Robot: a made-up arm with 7 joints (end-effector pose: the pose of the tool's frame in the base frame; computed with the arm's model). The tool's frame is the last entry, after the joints. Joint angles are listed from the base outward.
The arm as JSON. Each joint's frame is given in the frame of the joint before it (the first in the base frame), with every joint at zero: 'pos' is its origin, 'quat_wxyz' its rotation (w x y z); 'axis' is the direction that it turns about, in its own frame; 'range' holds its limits. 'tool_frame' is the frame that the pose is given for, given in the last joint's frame.
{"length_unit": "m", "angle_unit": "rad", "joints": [
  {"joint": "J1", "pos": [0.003, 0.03, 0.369], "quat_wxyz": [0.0, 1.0, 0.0, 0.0], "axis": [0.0, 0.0, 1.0], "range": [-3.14, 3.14]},
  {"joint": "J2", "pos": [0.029, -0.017, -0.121], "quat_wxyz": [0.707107, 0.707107, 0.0, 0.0], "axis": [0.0, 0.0, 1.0], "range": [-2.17, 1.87]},
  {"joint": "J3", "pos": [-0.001, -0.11, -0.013], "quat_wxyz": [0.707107, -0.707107, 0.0, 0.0], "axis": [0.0, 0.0, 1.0], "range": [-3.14, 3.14]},
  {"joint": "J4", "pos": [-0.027, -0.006, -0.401], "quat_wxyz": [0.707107, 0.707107, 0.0, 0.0], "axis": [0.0, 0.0, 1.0], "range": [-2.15, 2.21]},
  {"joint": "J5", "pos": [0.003, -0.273, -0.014], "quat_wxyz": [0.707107, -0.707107, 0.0, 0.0], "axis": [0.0, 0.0, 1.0], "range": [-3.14, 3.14]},
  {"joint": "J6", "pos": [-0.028, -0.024, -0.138], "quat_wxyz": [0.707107, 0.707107, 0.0, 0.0], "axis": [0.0, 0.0, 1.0], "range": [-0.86, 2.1]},
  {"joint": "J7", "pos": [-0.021, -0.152, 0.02], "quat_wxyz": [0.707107, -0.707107, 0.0, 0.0], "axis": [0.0, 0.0, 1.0], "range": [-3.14, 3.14]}
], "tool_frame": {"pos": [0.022, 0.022, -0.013], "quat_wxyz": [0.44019, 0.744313, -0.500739, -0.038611]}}
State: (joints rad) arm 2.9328 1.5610 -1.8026 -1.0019 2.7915 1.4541 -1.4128
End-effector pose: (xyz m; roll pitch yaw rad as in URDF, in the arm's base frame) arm -0.7492 0.2795 0.2857 1.6144 0.4573 -3.0375
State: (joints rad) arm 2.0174 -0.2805 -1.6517 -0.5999 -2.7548 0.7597 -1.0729
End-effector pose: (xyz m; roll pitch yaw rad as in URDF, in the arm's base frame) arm -0.2871 0.3512 1.3566 0.3050 -0.4319 -1.7279
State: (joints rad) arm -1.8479 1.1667 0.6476 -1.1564 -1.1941 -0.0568 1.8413
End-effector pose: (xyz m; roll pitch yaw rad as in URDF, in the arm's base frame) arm -0.4023 0.3993 1.2260 -1.4431 0.4354 1.7029
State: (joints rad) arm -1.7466 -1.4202 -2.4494 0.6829 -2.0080 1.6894 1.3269
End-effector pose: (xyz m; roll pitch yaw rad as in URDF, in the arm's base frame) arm 0.1203 -0.8451 0.4093 0.9075 -0.1775 1.8925
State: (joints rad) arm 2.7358 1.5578 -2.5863 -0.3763 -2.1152 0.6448 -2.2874
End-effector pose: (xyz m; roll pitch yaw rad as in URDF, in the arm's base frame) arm -1.0036 -0.2253 0.2372 0.9480 -0.0214 -1.6336
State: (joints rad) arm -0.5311 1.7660 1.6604 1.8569 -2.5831 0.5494 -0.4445
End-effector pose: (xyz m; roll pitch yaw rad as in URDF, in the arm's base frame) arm 0.6539 -0.1811 0.4561 0.6549 -0.7699 1.0107
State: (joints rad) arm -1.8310 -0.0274 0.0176 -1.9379 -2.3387 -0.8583 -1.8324
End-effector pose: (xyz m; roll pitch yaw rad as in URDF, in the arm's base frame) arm 0.2865 -0.4268 0.8581 0.2803 -0.3594 1.3739
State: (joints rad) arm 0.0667 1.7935 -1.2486 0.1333 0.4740 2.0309 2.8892
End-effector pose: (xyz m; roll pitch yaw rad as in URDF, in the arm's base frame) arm 0.8710 0.1392 0.2267 1.9299 0.6161 -1.1494
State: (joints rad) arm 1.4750 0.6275 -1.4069 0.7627 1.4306 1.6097 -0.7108
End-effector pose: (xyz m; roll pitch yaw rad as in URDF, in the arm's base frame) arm 0.3300 -0.5596 0.9923 1.6802 0.1690 0.7361
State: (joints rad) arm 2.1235 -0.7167 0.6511 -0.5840 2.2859 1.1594 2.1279
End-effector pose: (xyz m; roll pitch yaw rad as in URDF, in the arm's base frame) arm 0.5513 0.6779 0.9644 2.7600 0.3369 -1.3924
